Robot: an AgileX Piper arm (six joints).
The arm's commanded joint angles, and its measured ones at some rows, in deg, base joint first. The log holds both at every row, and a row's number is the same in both.
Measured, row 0: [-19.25, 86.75, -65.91, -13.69, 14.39, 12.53]
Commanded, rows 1 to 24: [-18.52, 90.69, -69.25, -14.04, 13.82, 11.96]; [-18.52, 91.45, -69.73, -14.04, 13.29, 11.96]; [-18.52, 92.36, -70.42, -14.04, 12.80, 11.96]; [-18.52, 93.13, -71.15, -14.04, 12.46, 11.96]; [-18.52, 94.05, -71.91, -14.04, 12.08, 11.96]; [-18.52, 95.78, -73.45, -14.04, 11.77, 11.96]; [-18.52, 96.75, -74.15, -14.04, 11.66, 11.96]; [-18.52, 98.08, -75.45, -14.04, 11.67, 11.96]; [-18.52, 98.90, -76.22, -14.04, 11.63, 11.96]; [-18.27, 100.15, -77.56, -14.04, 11.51, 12.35]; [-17.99, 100.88, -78.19, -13.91, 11.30, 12.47]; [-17.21, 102.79, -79.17, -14.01, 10.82, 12.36]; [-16.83, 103.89, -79.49, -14.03, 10.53, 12.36]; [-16.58, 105.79, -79.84, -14.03, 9.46, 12.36]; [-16.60, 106.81, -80.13, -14.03, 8.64, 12.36]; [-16.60, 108.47, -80.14, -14.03, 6.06, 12.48]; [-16.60, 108.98, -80.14, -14.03, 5.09, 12.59]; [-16.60, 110.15, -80.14, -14.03, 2.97, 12.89]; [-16.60, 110.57, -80.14, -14.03, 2.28, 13.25]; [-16.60, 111.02, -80.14, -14.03, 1.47, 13.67]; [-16.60, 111.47, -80.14, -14.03, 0.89, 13.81]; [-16.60, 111.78, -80.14, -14.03, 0.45, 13.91]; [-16.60, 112.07, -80.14, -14.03, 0.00, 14.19]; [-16.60, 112.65, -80.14, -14.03, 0.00, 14.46]
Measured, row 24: [-16.73, 111.33, -79.79, -13.69, 1.78, 13.29]
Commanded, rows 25 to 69: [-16.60, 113.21, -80.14, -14.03, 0.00, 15.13]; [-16.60, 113.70, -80.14, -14.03, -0.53, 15.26]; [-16.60, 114.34, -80.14, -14.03, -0.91, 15.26]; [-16.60, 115.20, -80.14, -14.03, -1.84, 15.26]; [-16.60, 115.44, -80.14, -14.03, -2.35, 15.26]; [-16.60, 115.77, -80.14, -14.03, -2.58, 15.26]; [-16.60, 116.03, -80.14, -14.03, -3.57, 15.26]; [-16.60, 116.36, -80.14, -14.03, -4.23, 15.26]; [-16.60, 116.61, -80.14, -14.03, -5.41, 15.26]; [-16.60, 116.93, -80.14, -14.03, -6.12, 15.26]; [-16.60, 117.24, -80.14, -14.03, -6.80, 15.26]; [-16.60, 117.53, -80.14, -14.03, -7.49, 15.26]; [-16.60, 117.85, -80.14, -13.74, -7.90, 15.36]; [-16.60, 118.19, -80.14, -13.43, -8.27, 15.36]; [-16.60, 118.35, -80.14, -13.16, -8.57, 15.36]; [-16.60, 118.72, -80.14, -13.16, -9.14, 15.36]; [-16.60, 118.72, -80.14, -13.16, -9.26, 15.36]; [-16.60, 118.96, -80.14, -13.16, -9.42, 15.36]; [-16.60, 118.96, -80.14, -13.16, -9.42, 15.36]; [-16.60, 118.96, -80.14, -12.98, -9.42, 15.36]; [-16.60, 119.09, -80.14, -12.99, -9.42, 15.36]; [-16.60, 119.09, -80.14, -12.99, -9.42, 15.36]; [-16.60, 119.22, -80.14, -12.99, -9.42, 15.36]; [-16.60, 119.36, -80.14, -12.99, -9.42, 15.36]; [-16.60, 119.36, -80.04, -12.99, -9.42, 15.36]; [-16.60, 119.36, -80.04, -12.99, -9.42, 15.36]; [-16.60, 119.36, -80.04, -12.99, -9.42, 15.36]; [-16.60, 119.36, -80.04, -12.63, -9.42, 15.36]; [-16.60, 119.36, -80.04, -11.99, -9.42, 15.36]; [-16.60, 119.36, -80.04, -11.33, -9.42, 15.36]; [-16.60, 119.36, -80.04, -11.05, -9.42, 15.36]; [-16.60, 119.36, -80.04, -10.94, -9.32, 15.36]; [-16.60, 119.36, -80.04, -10.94, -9.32, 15.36]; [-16.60, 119.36, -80.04, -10.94, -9.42, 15.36]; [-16.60, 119.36, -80.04, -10.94, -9.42, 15.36]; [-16.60, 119.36, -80.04, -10.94, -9.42, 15.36]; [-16.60, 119.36, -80.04, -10.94, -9.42, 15.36]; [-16.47, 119.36, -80.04, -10.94, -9.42, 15.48]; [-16.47, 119.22, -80.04, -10.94, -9.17, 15.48]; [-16.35, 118.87, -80.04, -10.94, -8.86, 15.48]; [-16.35, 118.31, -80.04, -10.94, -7.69, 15.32]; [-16.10, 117.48, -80.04, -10.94, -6.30, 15.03]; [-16.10, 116.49, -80.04, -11.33, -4.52, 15.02]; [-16.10, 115.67, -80.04, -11.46, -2.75, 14.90]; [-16.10, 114.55, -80.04, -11.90, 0.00, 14.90]
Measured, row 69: [-16.54, 118.52, -79.93, -10.79, -7.15, 15.29]
